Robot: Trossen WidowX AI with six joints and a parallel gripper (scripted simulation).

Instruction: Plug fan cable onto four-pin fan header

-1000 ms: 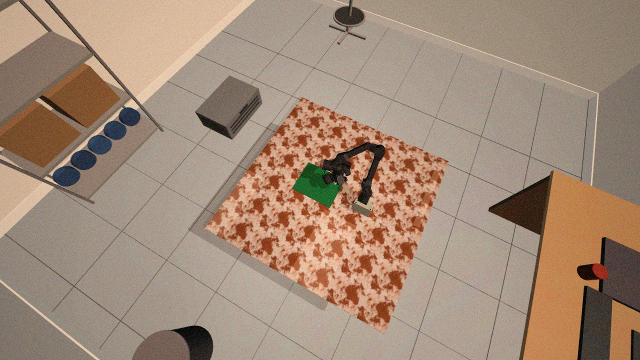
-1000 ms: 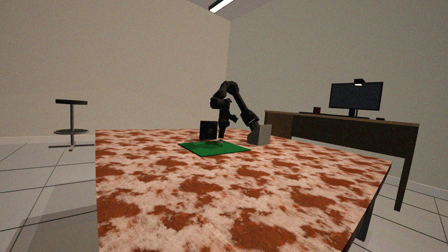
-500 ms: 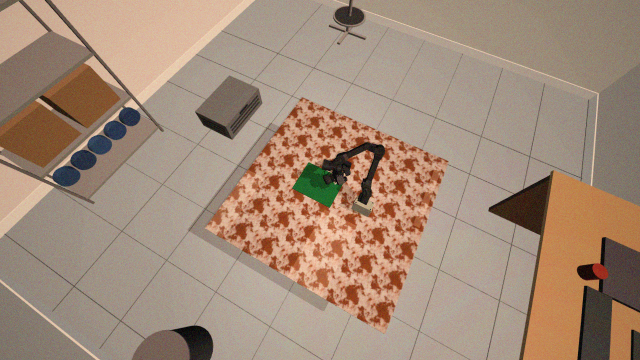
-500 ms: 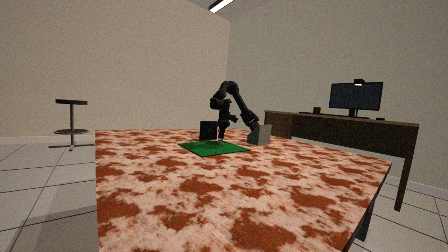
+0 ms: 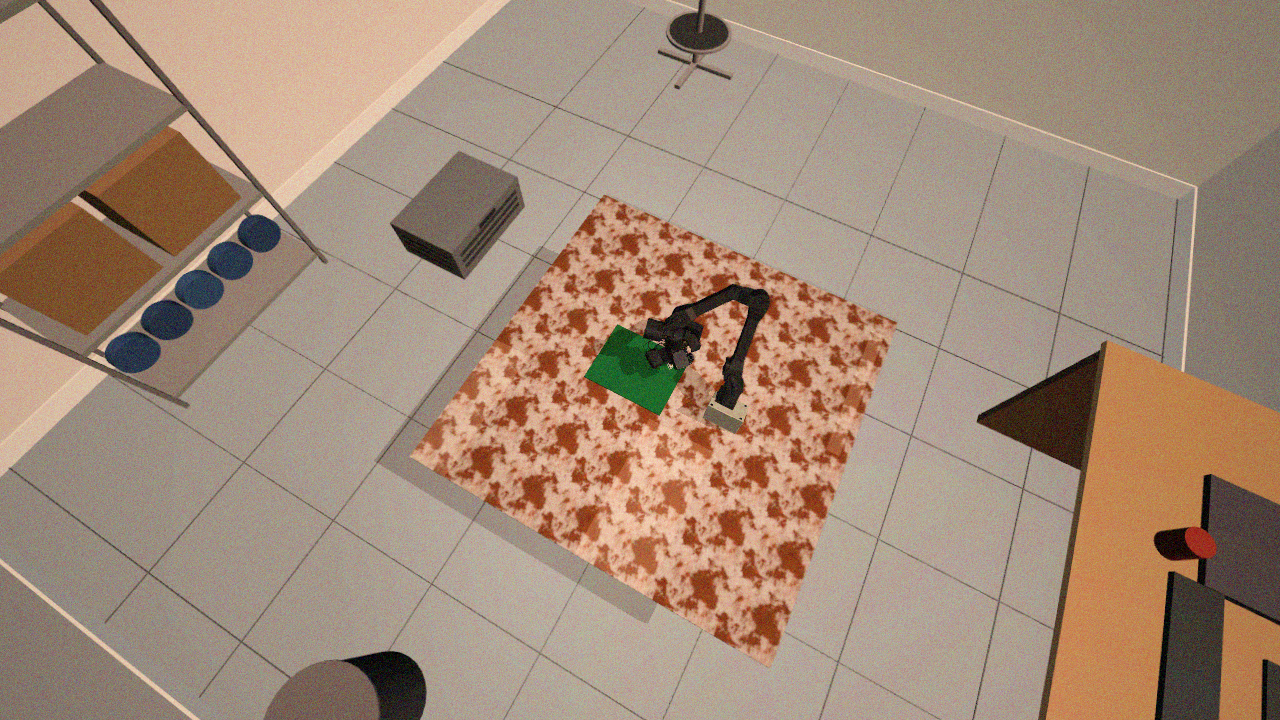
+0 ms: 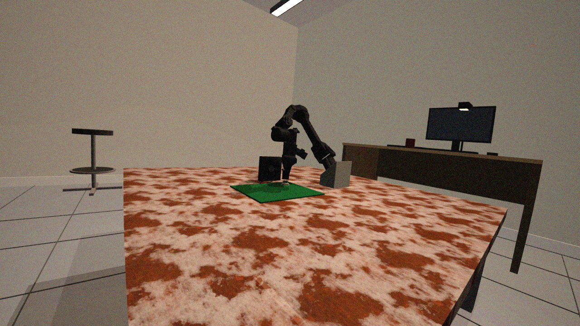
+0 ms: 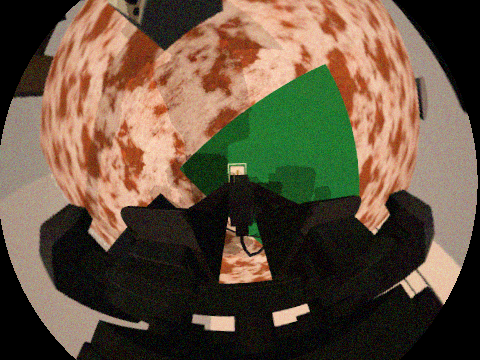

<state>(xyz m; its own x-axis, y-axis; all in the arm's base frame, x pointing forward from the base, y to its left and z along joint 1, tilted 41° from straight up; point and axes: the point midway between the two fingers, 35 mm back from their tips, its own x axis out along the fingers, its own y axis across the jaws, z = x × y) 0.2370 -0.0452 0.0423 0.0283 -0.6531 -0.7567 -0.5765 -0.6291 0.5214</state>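
The black plug lies 1 cm ahead of my gripper tip and 1 cm above it. Round my gripper tip: green board (10 cm ahead, 7 cm to the left, 6 cm below); then white four-pin header (4 cm below); then black fan (12 cm to the right, 2 cm above, 1 cm ahead).
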